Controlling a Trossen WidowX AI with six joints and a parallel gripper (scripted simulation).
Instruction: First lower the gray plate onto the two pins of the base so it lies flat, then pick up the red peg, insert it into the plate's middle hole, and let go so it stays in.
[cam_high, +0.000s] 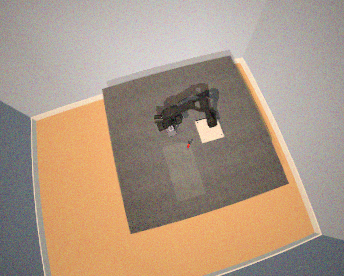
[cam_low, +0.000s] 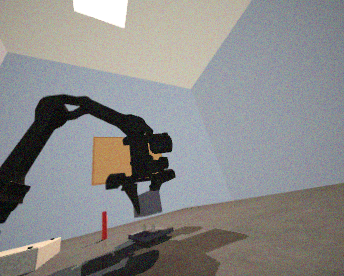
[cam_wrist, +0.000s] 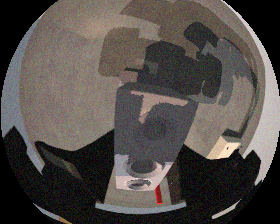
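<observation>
My gripper tip is 4 cm above the base. The rest, counted from my gripper tip: red peg: 9 cm behind, 19 cm to the left, 1 cm below; then gray plate: 3 cm above.
</observation>
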